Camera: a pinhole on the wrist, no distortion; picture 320 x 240 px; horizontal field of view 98.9 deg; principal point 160.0 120.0 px. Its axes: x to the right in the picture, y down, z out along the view. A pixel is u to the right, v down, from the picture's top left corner.
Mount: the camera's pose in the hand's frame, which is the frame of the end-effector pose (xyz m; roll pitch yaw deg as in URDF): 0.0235 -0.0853 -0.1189 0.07 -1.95 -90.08
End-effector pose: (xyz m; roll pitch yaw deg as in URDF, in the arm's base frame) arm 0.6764 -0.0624 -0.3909 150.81 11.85 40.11
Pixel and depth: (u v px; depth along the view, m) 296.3 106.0 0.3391
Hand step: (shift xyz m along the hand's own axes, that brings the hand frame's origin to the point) -0.0120 -0.4111 0.2314
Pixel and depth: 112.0 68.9 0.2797
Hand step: -0.0811 0.0224 0.1572
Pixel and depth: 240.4 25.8 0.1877
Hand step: -0.1060 -0.1889 0.0723
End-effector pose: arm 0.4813 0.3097 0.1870 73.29 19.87 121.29
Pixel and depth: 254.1 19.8 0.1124
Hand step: -0.0590 -0.1586 -0.0040
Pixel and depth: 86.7 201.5 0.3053
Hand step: 0.2051 0.0882 0.1809
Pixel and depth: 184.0 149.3 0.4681
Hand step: 0.1230 -0.1515 0.3518
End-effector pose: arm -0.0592 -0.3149 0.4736 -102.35 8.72 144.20
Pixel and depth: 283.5 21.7 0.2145
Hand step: -0.1310 -0.2712 0.1019
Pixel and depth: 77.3 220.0 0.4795
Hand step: 0.3736 0.2200 0.3509
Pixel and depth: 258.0 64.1 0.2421
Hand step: -0.0759 -0.2501 0.1288
